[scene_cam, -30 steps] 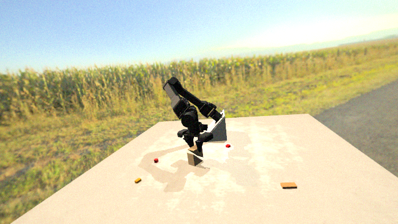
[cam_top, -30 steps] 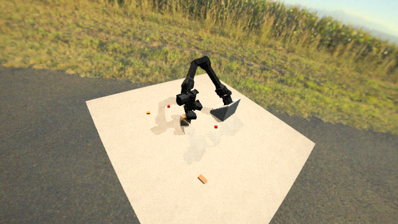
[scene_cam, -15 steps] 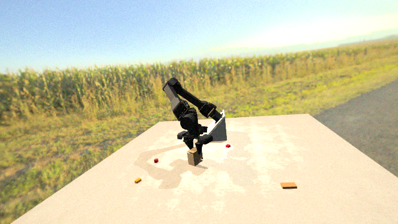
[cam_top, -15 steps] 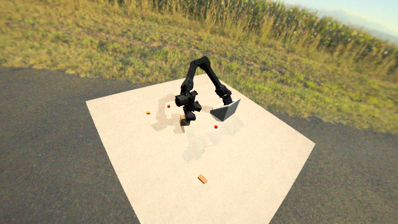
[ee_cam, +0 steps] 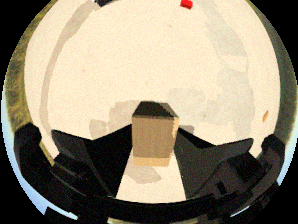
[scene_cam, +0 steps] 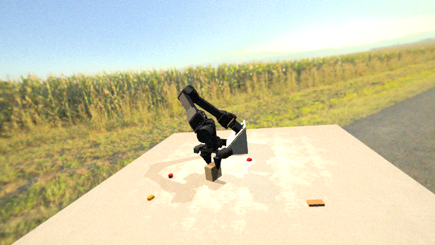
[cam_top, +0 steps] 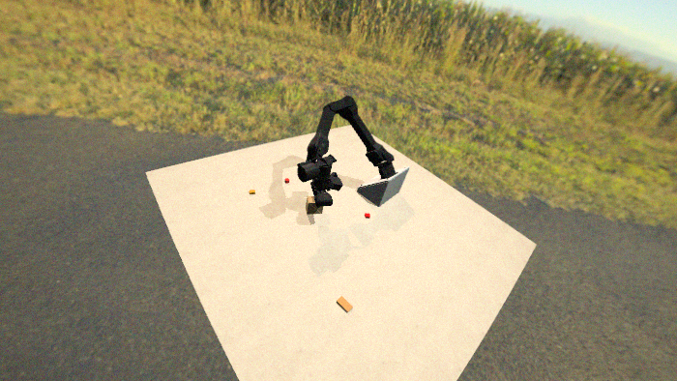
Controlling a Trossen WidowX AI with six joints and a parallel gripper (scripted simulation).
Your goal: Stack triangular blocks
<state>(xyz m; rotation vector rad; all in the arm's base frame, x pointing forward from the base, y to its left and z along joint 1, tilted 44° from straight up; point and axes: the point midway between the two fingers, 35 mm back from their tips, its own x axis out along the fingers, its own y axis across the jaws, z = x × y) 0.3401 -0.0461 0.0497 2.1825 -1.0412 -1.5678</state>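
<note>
The tan triangular block is 1 cm behind my gripper tip and 1 cm above it. The rest, counted from my gripper tip: red cube: 22 cm to the right, 3 cm below, 2 cm ahead; small orange piece: 22 cm to the right, 19 cm ahead, 4 cm below.
</note>
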